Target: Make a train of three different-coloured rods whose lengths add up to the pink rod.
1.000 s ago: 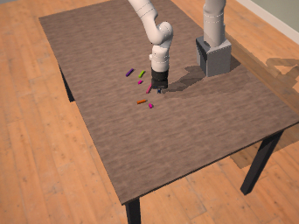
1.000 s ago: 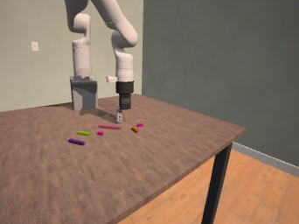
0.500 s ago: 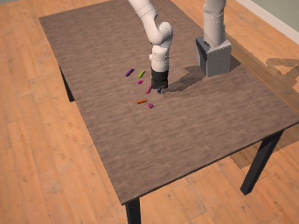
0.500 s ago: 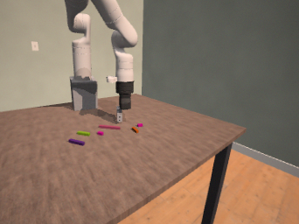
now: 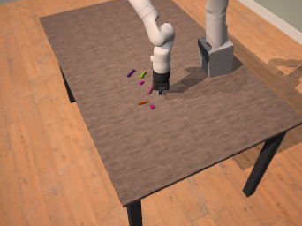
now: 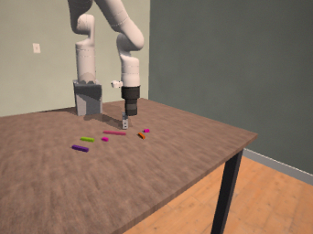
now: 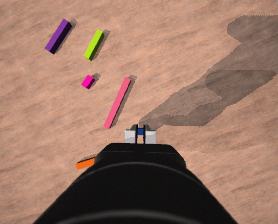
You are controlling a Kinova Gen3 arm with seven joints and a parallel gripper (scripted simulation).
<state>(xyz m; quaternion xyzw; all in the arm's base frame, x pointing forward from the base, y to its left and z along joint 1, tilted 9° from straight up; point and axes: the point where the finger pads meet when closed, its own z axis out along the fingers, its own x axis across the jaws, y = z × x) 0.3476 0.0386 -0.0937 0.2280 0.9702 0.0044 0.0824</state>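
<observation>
Now: hand 2 cm short of the pink rod, 6 cm to the left of it and 2 cm above it. The rest, counted from my hand: orange rod 10 cm ahead, 1 cm to the left, 2 cm below; blue rod 1 cm below; lime rod 1 cm ahead, 16 cm to the right, 2 cm below.
</observation>
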